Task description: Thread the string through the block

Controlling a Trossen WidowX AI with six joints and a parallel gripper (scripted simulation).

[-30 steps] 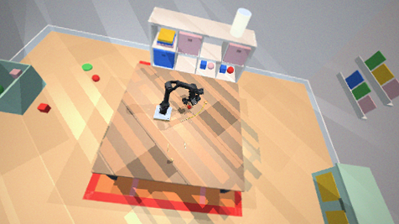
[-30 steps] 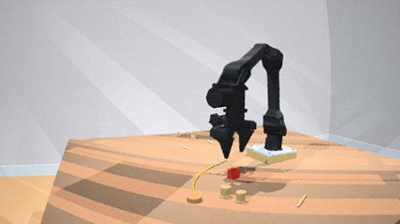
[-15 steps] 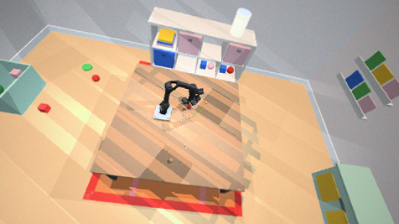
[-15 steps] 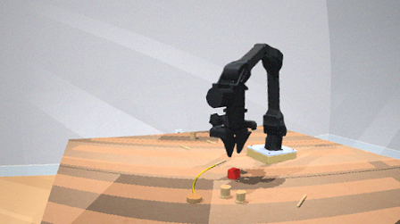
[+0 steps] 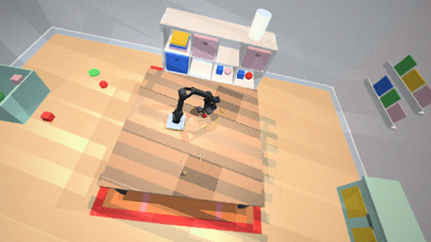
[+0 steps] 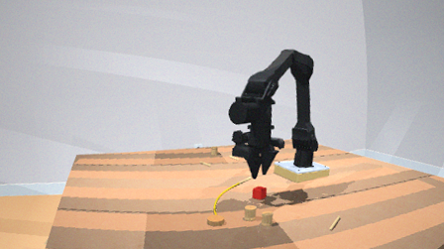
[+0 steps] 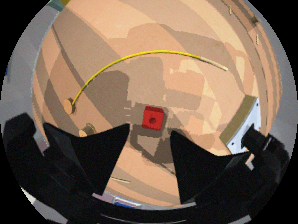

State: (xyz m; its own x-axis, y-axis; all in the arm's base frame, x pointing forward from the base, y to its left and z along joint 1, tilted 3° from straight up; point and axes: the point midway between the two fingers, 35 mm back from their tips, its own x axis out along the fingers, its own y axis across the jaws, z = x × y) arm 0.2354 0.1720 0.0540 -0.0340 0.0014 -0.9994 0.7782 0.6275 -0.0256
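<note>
Right now the block is 50 mm below my gripper tip. The rest, counted from my gripper tip: round wooden button (150 mm ahead, 140 mm to the left, 60 mm below).
</note>
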